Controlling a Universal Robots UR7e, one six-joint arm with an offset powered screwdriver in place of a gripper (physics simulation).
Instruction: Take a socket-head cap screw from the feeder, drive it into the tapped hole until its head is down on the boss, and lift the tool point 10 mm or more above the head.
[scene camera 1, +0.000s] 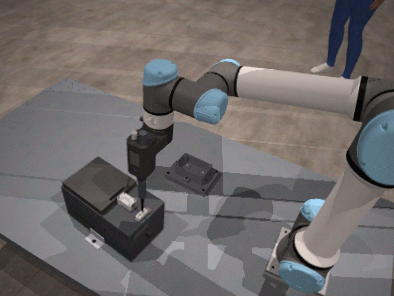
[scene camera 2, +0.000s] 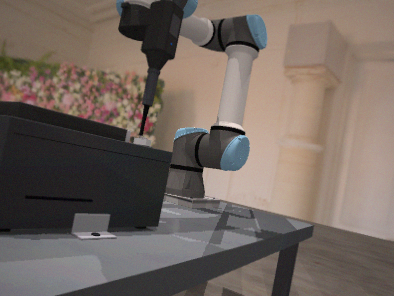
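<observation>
The black screw feeder (scene camera 1: 112, 231) (scene camera 2: 85, 172) stands on the table, with a small light pick-up block (scene camera 1: 143, 215) (scene camera 2: 143, 142) on its top near one end. My screwdriver (scene camera 1: 142, 210) (scene camera 2: 141, 133) points down, and its thin dark bit reaches down to the pick-up block. In both views the tip is at or just above the block; whether it touches is too small to tell. No screw can be made out at the tip. The dark housing (scene camera 1: 192, 174) with its bosses lies behind the feeder in scene camera 1; its tapped hole is too small to tell. The housing does not show in scene camera 2.
A white block (scene camera 1: 127, 201) sits on the feeder beside the bit. The feeder's raised lid (scene camera 1: 99, 182) is left of it. A light bracket (scene camera 1: 94, 239) (scene camera 2: 93, 226) stands at the feeder's foot. The arm's base plate (scene camera 1: 274, 270) (scene camera 2: 192, 201) is on the table. A person (scene camera 1: 345, 37) stands beyond the table.
</observation>
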